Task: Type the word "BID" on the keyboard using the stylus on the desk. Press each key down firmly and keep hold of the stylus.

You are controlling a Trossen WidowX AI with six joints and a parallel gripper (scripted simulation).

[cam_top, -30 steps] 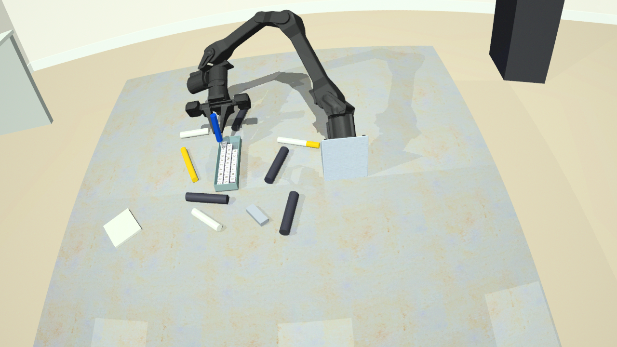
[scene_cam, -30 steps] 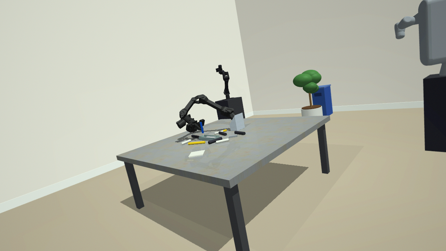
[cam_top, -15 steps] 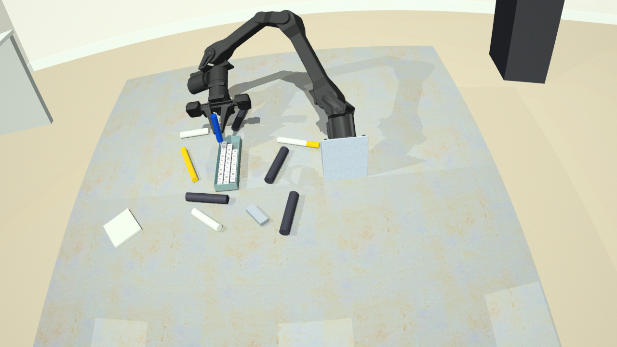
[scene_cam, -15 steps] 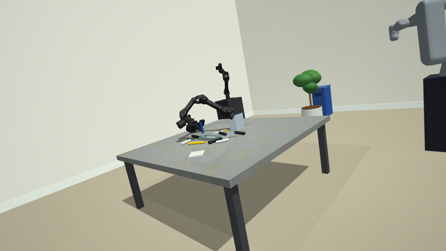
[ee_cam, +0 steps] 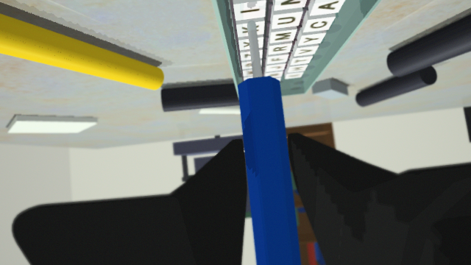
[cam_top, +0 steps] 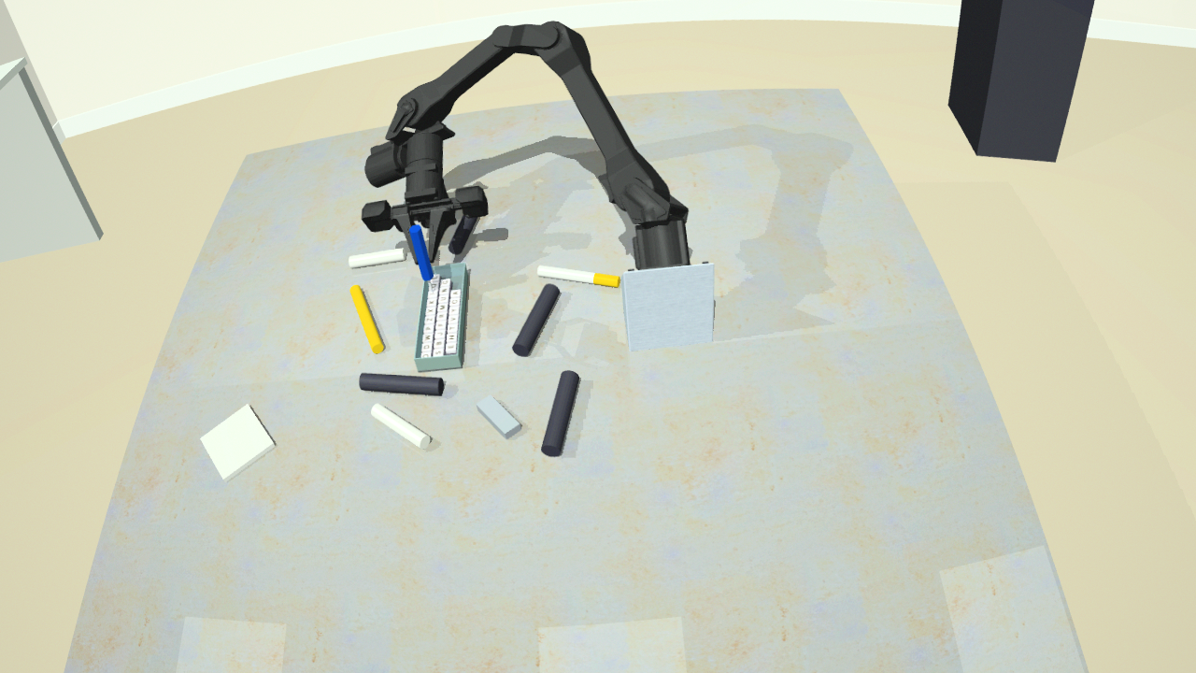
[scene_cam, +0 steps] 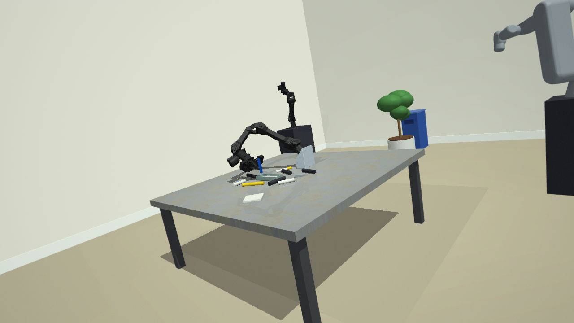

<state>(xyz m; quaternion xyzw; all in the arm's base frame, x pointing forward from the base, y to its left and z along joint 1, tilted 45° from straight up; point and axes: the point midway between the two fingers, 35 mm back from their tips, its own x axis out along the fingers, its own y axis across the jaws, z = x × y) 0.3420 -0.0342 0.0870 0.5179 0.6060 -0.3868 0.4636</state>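
The green keyboard tray lies 20 mm behind my gripper tip, 40 mm to the left of it and 60 mm below it. The rest, counted from my gripper tip: grey stylus tip (50 mm below); yellow cylinder (100 mm ahead, 40 mm to the left, 70 mm below); blue stylus (10 mm below).
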